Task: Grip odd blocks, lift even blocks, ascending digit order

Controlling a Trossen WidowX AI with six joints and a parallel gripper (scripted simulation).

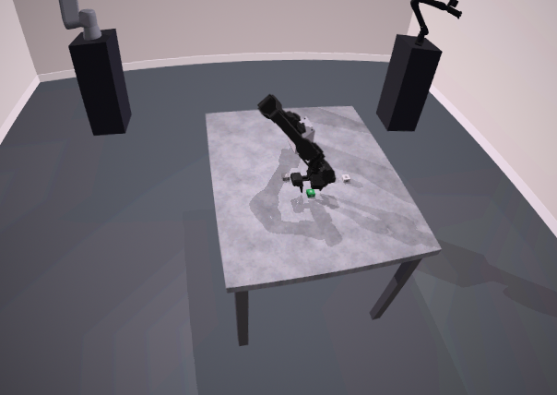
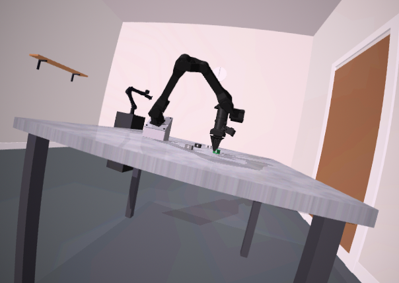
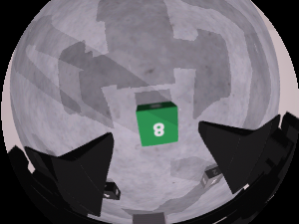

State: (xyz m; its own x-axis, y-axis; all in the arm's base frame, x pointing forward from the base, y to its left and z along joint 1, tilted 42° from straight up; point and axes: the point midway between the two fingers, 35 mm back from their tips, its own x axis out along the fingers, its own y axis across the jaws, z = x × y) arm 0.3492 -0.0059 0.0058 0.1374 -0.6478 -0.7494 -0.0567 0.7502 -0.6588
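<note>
The green block lies 10 mm ahead of my gripper tip. Also, from my gripper tip: white block 70 mm behind, 190 mm to the left; black block 110 mm behind, 80 mm to the left; grey block 100 mm behind, 90 mm to the right.
</note>
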